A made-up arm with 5 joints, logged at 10 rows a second.
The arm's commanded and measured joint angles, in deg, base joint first. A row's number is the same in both.
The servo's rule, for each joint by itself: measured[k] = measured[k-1] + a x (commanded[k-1-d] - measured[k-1]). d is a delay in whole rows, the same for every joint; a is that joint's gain. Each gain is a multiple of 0.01, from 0.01 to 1. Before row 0 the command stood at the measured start. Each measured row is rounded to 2 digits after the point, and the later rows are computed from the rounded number. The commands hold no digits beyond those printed.
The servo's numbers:
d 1
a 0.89 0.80 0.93 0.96 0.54
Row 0, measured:
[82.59 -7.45 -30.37 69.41 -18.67]
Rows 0 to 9, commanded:
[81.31 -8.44 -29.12 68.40 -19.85]
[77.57 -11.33 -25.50 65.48 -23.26]
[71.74 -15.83 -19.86 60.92 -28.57]
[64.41 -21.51 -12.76 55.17 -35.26]
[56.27 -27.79 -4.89 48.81 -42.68]
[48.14 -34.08 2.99 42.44 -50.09]
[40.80 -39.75 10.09 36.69 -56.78]
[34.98 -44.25 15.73 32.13 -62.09]
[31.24 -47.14 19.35 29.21 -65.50]
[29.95 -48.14 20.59 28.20 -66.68]
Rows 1 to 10, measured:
[82.59 -7.45 -30.37 69.41 -18.67]
[81.45 -8.24 -29.21 68.44 -19.31]
[78.00 -10.71 -25.76 65.60 -21.44]
[72.43 -14.81 -20.27 61.11 -25.29]
[65.29 -20.17 -13.29 55.41 -30.67]
[57.26 -26.27 -5.48 49.07 -37.16]
[49.14 -32.52 2.40 42.71 -44.14]
[41.72 -38.30 9.55 36.93 -50.97]
[35.72 -43.06 15.30 32.32 -56.97]
[31.73 -46.32 19.07 29.33 -61.58]

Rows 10 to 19, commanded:
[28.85 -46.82 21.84 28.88 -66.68]
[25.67 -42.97 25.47 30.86 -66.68]
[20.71 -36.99 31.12 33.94 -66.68]
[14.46 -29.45 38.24 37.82 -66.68]
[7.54 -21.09 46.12 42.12 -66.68]
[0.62 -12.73 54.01 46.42 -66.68]
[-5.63 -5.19 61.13 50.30 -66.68]
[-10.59 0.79 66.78 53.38 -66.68]
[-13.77 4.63 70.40 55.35 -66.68]
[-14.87 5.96 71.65 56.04 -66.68]
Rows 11 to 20, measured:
[30.15 -47.78 20.48 28.25 -64.33]
[28.99 -47.01 21.74 28.85 -65.60]
[26.04 -43.78 25.21 30.78 -66.18]
[21.30 -38.35 30.71 33.81 -66.45]
[15.21 -31.23 37.71 37.66 -66.57]
[8.38 -23.12 45.53 41.94 -66.63]
[1.47 -14.81 53.42 46.24 -66.66]
[-4.85 -7.11 60.59 50.14 -66.67]
[-9.96 -0.79 66.35 53.25 -66.68]
[-13.35 3.55 70.12 55.27 -66.68]

